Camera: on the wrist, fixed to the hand. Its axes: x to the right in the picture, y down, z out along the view.
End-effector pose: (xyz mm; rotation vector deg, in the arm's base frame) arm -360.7 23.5 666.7 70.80 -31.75 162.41
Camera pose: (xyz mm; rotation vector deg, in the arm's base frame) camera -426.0 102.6 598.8 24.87 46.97 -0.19
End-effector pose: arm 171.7 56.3 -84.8 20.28 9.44 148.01
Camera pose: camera 172.3 80.8 -205.3 -3.24 14.83 -29.64
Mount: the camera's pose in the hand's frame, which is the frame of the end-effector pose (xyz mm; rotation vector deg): -14.1 -43.5 -114.2 0.84 -5.67 -178.63
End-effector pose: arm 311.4 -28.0 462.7 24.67 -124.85 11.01
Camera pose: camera 420.6 -32.1 519.2 153.81 26.10 -76.72
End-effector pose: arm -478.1 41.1 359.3 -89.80 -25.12 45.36
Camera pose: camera -400.3 -42.5 404.9 29.21 -104.10 -87.81
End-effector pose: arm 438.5 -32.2 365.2 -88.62 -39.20 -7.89
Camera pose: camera 441.8 -146.9 409.6 -51.32 122.82 110.72
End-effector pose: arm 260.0 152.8 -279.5 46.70 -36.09 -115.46
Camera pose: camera 327.8 172.3 -380.3 -28.39 -37.43 54.26
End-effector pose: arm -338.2 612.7 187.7 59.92 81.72 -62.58
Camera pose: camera -402.5 714.1 214.6 85.52 -60.30 75.48
